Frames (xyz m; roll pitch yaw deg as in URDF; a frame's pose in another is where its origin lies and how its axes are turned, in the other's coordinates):
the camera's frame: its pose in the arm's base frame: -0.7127 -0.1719 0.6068 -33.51 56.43 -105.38
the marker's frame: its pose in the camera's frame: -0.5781 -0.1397 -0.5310 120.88 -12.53 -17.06
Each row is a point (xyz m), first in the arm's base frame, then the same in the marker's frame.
Working: the arm's base frame: its pose in the marker's frame: 0.6131 -0.4370 -1.1817 63.10 70.57 -168.92

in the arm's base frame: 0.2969 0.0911 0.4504
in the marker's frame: 0.1831 -0.1539 -1.3668
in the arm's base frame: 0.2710 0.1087 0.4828
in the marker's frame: 0.1595 -0.1372 -1.3323
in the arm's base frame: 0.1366 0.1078 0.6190
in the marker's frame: 0.1237 -0.0200 -1.1853
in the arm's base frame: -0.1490 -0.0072 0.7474
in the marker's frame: 0.2261 0.1697 -0.9308
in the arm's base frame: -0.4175 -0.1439 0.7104
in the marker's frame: 0.4365 0.2403 -0.7237
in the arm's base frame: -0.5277 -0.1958 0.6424
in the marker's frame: 0.5509 0.2249 -0.6454
